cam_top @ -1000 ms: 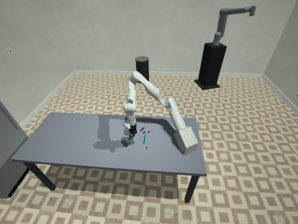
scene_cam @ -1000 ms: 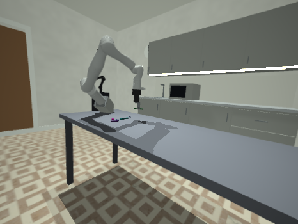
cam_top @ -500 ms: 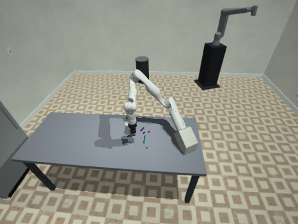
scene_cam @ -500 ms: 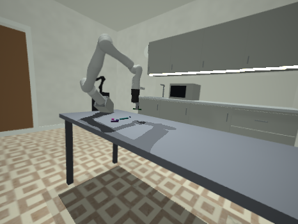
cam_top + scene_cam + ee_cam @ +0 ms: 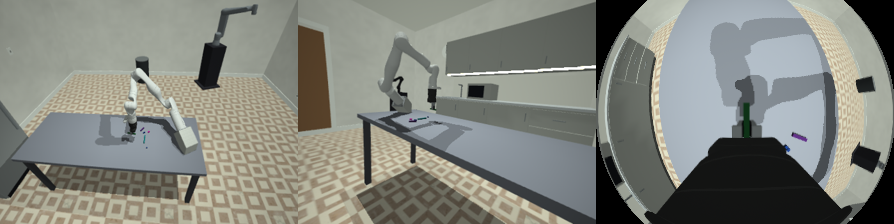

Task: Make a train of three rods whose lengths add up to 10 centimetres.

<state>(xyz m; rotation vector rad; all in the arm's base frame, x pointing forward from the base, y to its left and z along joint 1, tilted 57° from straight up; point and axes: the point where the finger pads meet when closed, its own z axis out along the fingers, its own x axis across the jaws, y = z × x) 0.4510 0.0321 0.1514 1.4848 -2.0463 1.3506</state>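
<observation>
The purple rod lies 12 cm to the right of my hand, 12 cm behind it and 11 cm below it. The rest, counted from my hand: magenta rod 18 cm behind, 11 cm below, 7 cm to the right; then turquoise rod 12 cm behind, 11 cm below, 2 cm to the left; then green rod 1 cm below.
</observation>
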